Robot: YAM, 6 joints.
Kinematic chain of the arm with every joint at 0, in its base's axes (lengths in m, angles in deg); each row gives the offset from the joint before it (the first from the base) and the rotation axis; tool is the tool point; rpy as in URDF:
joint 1: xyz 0 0 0.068 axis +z
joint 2: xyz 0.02 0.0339 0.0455 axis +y
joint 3: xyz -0.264 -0.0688 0 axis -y
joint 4: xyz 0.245 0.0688 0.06 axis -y
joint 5: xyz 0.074 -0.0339 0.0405 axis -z
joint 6: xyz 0.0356 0 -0.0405 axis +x
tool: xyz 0 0 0 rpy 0 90 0
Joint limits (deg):
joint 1: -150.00..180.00
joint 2: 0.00..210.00
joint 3: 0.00..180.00
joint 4: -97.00..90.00
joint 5: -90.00..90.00
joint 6: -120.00..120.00
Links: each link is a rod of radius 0.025 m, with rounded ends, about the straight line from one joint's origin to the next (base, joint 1, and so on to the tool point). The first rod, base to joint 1, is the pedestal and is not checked.
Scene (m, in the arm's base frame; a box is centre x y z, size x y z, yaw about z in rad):
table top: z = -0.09
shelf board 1: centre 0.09 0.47 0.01 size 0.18 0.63 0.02 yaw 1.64
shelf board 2: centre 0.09 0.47 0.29 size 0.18 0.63 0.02 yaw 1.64
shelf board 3: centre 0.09 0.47 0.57 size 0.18 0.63 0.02 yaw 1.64
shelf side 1: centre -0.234 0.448 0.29 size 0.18 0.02 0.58 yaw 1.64
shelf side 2: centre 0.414 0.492 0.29 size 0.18 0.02 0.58 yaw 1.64
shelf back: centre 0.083 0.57 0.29 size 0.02 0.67 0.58 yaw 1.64
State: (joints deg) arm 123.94 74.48 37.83 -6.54 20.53 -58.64
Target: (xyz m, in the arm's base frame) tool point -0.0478 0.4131 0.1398
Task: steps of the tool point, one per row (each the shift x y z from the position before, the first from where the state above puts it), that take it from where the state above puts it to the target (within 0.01 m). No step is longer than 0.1 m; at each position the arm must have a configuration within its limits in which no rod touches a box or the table.
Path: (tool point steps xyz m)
1: 0.0117 0.0657 -0.0054
2: 0.0288 0.0658 -0.0189
3: 0.0465 0.0589 -0.0322

